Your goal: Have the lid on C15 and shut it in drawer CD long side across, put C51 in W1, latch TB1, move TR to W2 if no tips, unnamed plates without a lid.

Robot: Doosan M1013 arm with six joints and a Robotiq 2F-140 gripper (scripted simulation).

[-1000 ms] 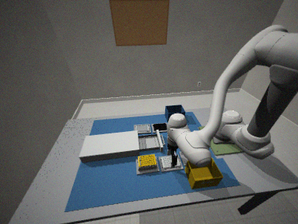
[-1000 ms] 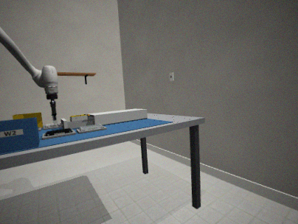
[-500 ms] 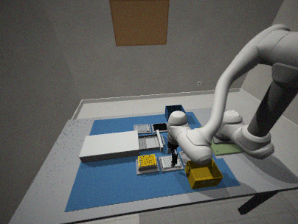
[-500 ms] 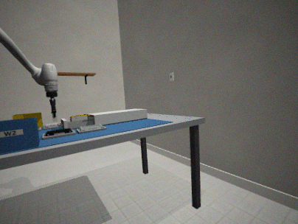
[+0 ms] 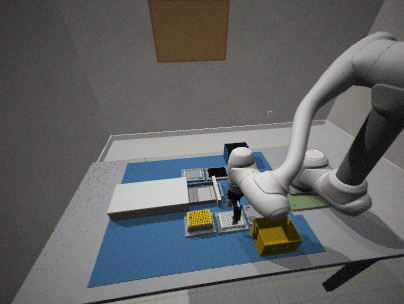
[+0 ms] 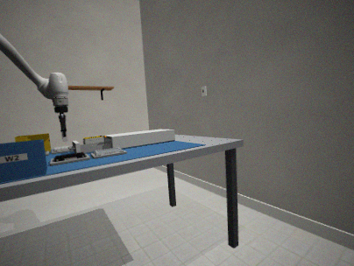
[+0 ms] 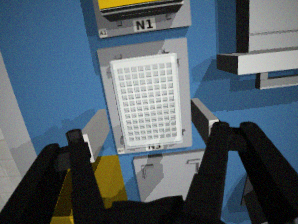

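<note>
My hand is 6 cm above the plate lid. The rest, counted from my hand: grey nest N3: 8 cm below; then N1 label: 10 cm ahead, 8 cm below, 1 cm to the left; then white plate: 7 cm below.
</note>
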